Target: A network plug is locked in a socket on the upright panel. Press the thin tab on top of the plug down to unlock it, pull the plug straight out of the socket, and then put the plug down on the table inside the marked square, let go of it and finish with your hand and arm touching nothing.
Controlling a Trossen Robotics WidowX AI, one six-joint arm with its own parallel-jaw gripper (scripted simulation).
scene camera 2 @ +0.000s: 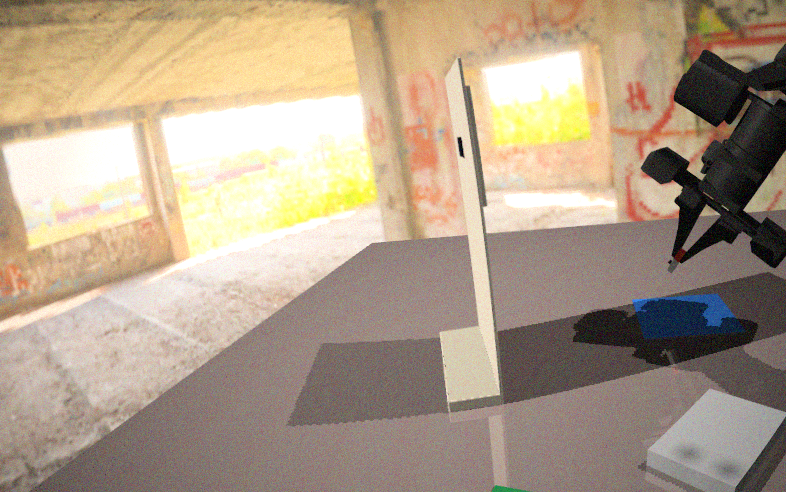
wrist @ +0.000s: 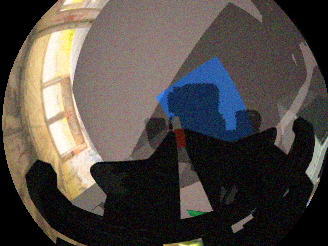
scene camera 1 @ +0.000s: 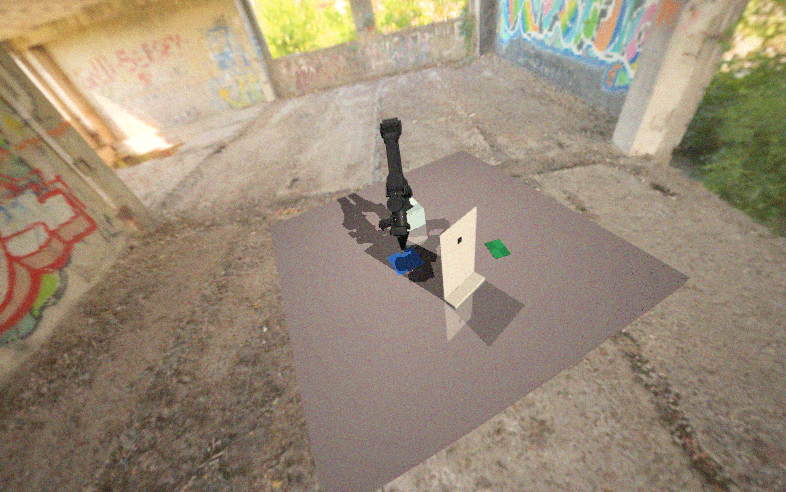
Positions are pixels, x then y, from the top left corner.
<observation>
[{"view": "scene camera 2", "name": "my gripper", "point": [677, 258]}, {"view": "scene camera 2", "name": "blue marked square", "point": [694, 314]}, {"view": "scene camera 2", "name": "upright cream panel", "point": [471, 360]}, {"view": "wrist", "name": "my gripper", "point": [178, 134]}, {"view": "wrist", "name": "blue marked square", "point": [207, 101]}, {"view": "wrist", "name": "upright cream panel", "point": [93, 199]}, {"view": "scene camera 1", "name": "upright cream panel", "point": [457, 244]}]
</observation>
